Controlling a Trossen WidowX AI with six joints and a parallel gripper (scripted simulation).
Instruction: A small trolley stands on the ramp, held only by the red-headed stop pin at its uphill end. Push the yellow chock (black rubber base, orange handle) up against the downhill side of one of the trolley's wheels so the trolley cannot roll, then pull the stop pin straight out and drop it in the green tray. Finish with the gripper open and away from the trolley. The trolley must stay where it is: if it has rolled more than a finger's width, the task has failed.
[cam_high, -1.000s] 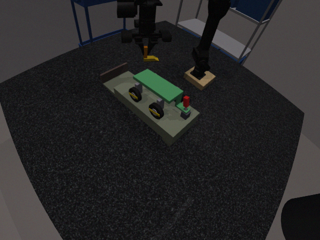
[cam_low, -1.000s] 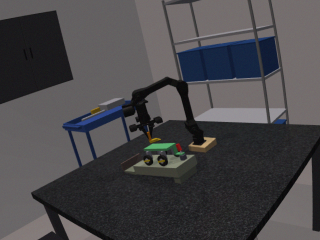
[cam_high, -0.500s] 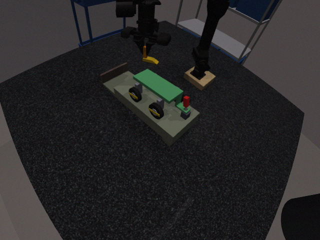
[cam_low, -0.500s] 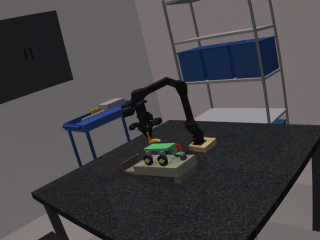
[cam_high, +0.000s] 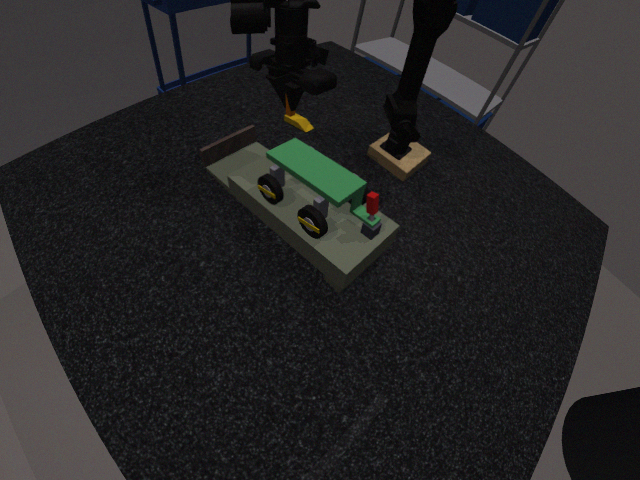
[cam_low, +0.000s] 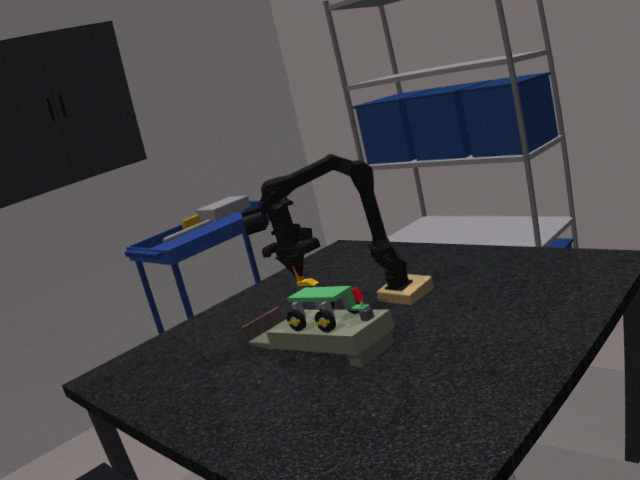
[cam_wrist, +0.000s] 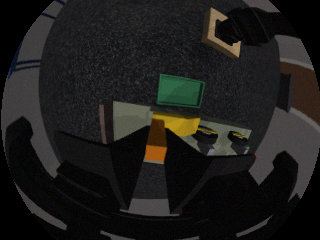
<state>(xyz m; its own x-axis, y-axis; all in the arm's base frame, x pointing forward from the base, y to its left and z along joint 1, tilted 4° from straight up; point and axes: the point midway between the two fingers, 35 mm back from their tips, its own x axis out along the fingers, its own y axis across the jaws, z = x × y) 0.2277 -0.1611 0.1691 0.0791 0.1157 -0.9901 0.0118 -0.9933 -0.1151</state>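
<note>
Now: gripper tip 280 mm to the right of the red-headed stop pin, 70 mm short of it and 20 mm above it. Also, from my gripper tip: low brown board 130 mm below, 110 mm to the right, 80 mm ahead; then green tray 160 mm below, 70 mm to the left, 40 mm behind; then yellow chock 20 mm to the left, 10 mm below.
</note>
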